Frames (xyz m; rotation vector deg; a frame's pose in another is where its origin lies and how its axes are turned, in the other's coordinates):
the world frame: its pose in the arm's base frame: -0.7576 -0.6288 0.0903 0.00 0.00 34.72
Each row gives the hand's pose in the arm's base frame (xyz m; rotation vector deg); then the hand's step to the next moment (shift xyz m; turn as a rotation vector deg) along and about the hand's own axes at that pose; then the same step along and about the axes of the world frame.
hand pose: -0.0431 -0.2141 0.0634 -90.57 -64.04 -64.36
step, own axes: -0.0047 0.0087 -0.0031 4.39 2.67 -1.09
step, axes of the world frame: 0.0025 -0.0086 -0.0052 2.15 -2.52 4.07
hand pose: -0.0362 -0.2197 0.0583 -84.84 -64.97 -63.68
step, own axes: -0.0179 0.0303 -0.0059 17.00 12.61 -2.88
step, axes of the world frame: 0.0144 -0.0250 -0.0210 10.87 -10.29 15.24
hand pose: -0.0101 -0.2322 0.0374 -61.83 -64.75 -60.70
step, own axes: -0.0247 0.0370 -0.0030 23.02 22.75 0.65
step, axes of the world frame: 0.0307 -0.0152 -0.0285 21.80 -12.31 20.51
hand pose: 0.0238 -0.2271 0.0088 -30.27 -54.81 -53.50
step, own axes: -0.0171 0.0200 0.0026 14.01 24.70 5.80
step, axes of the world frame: 0.0208 0.0095 -0.0133 24.37 -3.49 15.30
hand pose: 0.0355 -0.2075 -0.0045 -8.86 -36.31 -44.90
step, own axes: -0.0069 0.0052 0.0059 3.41 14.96 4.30
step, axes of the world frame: 0.0034 0.0098 0.0012 14.15 2.41 6.93
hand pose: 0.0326 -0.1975 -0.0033 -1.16 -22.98 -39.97
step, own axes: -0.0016 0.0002 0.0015 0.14 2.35 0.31
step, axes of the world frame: -0.0005 0.0020 0.0008 2.21 0.62 0.61
